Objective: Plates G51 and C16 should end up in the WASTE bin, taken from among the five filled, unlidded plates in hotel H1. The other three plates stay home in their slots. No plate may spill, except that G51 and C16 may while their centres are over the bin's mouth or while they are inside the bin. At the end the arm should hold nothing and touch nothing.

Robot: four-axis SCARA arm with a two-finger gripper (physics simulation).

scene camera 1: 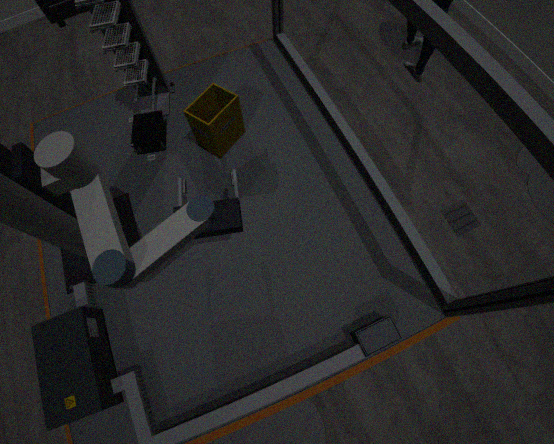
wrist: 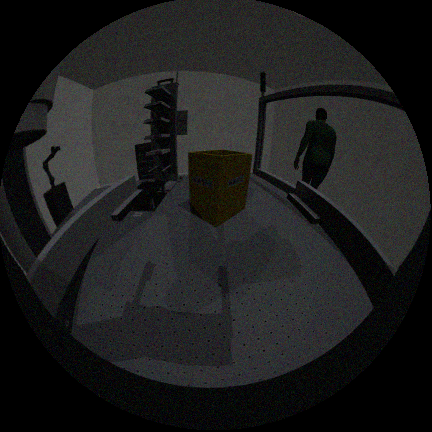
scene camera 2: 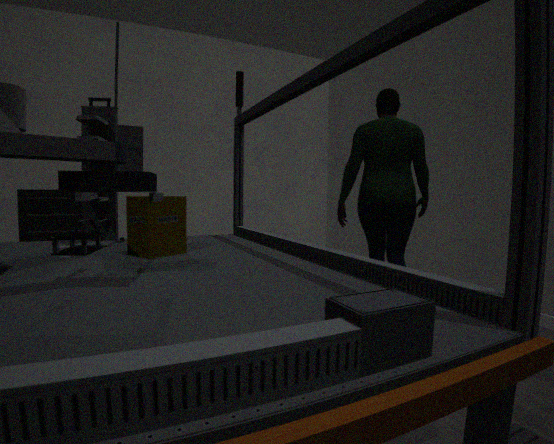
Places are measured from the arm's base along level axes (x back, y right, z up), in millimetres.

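Pixels of known places: gripper, fingertip midpoint: (scene camera 1: 207, 175) (wrist: 217, 182) (scene camera 2: 128, 196).
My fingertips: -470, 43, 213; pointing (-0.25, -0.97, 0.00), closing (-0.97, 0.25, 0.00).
For each thing: its top centre in the pictures, then the offset to it from my fingertips, as dx, dy, dz. "spot": a spot on its surface instead.
- Hotel H1, surface spot: (scene camera 1: 145, 42) (wrist: 173, 135) spot: +43, -625, +63
- yellow WASTE bin, middle of its top: (wrist: 221, 151) (scene camera 2: 156, 196) (scene camera 1: 210, 103) -98, -275, +0
- grey box, middle of its top: (scene camera 2: 380, 299) (scene camera 1: 379, 335) -280, +624, -125
Hotel H1 (scene camera 1: 145, 42) (wrist: 173, 131) is a tall dark tower of stacked slots beyond the bin. Several pale gridded plates (scene camera 1: 126, 55) show in its slots in scene camera 1; their labels cannot be read. The yellow WASTE bin (scene camera 1: 218, 131) (scene camera 2: 157, 227) (wrist: 218, 187) stands upright with its mouth open; its bottom inside is too dark to make out. My gripper (scene camera 1: 207, 176) (wrist: 217, 182) is open and empty, fingers wide apart and pointing toward the bin, with a gap between fingertips and bin in scene camera 1.
A dark box-like stand (scene camera 1: 149, 131) is left of the bin, near the hotel. A grey box (scene camera 1: 378, 336) (scene camera 2: 382, 327) sits at the near corner. A low barrier (scene camera 1: 265, 392) and a framed fence (scene camera 1: 360, 155) edge the deck. A person (scene camera 2: 387, 175) (wrist: 319, 145) stands outside the fence.
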